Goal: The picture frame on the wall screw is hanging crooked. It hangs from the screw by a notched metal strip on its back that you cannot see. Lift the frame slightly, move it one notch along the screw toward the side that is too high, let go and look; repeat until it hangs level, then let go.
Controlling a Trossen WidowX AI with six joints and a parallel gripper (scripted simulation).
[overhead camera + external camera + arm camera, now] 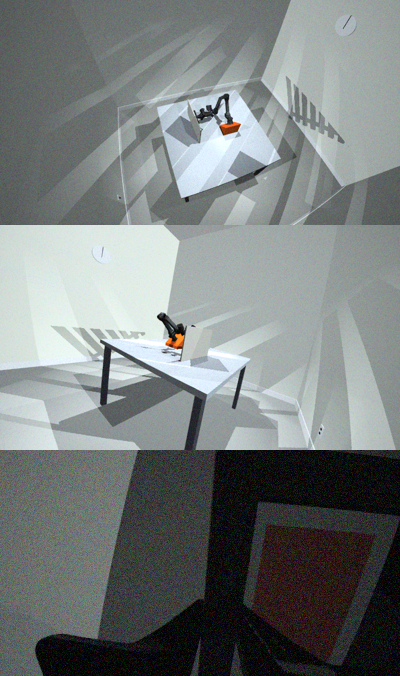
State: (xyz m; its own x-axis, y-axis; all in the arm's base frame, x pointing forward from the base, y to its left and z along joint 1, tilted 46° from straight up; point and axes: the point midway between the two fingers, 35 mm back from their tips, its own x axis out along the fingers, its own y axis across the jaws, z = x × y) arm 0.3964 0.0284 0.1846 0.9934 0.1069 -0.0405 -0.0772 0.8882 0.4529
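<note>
Now: the picture frame 50 mm below my gripper tip and 10 mm to the right of it. From my gripper tip the other things lie so: wall panel: 70 mm below, 20 mm ahead, 10 mm to the left.
</note>
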